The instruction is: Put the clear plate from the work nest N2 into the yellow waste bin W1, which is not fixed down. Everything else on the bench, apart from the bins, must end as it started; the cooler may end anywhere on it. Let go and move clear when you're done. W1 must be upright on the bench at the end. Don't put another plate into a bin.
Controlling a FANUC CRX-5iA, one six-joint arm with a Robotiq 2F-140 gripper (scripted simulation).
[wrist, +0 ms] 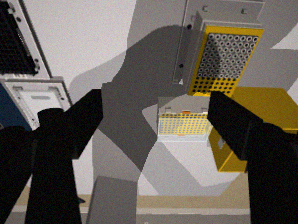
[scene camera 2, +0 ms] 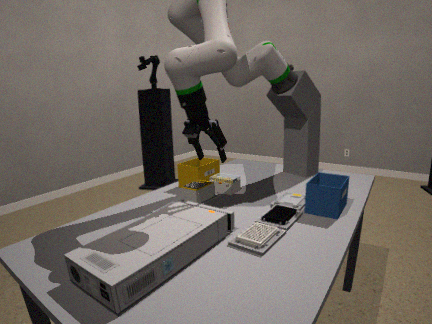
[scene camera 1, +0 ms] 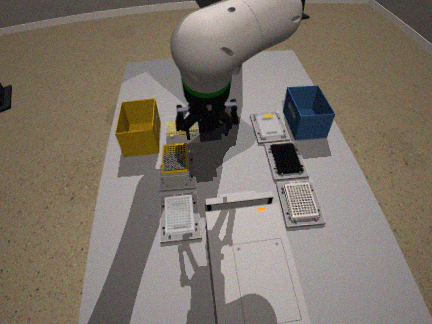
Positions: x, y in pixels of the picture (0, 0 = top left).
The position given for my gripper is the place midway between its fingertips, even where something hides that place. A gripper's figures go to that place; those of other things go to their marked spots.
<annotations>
My gripper [scene camera 1: 207, 133]: 79 cm from the lens. A grey instrument [scene camera 1: 252, 264]: 71 cm from the lens.
</annotations>
